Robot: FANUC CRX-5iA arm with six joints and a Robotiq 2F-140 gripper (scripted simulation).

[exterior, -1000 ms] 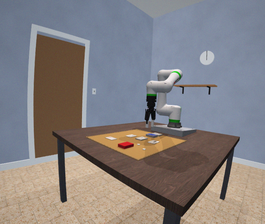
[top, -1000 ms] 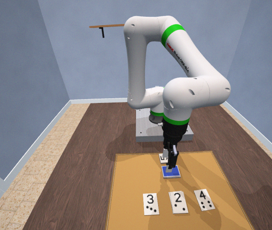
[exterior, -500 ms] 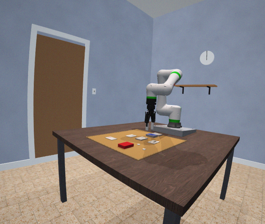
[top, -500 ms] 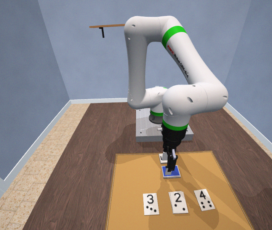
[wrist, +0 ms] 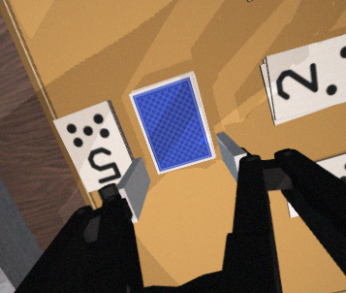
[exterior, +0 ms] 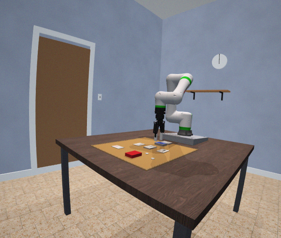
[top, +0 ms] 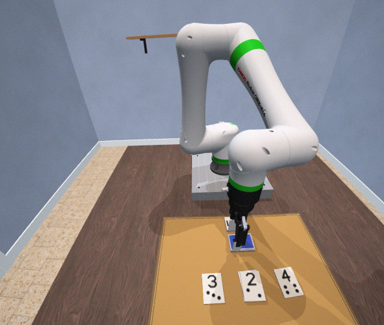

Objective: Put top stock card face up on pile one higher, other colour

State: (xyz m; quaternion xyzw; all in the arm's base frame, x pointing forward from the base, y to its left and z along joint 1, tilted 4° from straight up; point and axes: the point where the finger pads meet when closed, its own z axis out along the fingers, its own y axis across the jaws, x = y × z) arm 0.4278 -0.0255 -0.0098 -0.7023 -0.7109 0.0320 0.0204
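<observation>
Now: hand 50 mm above the card and 30 mm to the right of it. Round my hand: tan card cloth (190 mm ahead, 70 mm below, 20 mm to the left); then red box (400 mm ahead, 100 mm to the left, 50 mm below).
</observation>
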